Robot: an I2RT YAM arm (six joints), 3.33 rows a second.
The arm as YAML. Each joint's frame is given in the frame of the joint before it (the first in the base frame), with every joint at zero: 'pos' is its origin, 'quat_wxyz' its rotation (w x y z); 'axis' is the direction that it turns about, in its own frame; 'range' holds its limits. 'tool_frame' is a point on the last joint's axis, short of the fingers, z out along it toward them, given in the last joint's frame.
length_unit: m
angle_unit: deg
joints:
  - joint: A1
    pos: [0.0, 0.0, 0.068]
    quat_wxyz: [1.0, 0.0, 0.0, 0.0]
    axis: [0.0, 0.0, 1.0]
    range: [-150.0, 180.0]
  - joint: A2
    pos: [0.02, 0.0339, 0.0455]
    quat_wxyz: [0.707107, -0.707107, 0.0, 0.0]
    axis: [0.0, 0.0, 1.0]
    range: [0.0, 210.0]
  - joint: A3
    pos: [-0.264, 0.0, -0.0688]
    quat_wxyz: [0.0, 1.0, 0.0, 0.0]
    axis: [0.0, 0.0, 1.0]
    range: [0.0, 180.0]
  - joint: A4
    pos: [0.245, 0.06, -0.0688]
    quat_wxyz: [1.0, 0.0, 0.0, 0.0]
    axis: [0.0, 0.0, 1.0]
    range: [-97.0, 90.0]
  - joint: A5
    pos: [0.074, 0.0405, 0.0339]
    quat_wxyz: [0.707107, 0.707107, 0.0, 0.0]
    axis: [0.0, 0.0, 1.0]
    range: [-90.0, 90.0]
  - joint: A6
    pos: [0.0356, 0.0, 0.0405]
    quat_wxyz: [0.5, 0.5, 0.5, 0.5]
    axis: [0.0, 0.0, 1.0]
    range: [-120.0, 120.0]
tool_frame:
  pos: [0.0, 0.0, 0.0]
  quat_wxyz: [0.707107, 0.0, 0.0, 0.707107]
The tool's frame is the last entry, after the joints.
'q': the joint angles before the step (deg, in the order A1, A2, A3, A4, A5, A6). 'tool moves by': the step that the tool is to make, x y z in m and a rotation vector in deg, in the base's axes. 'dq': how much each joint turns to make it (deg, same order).
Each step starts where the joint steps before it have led.
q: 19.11 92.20 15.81 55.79 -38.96 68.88
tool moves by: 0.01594 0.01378 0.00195 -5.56 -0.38 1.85
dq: 1.95 0.86 5.97 -10.46 2.21 -6.18
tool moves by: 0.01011 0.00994 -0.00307 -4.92 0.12 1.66
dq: 1.38 1.90 4.20 -7.21 1.90 -5.08
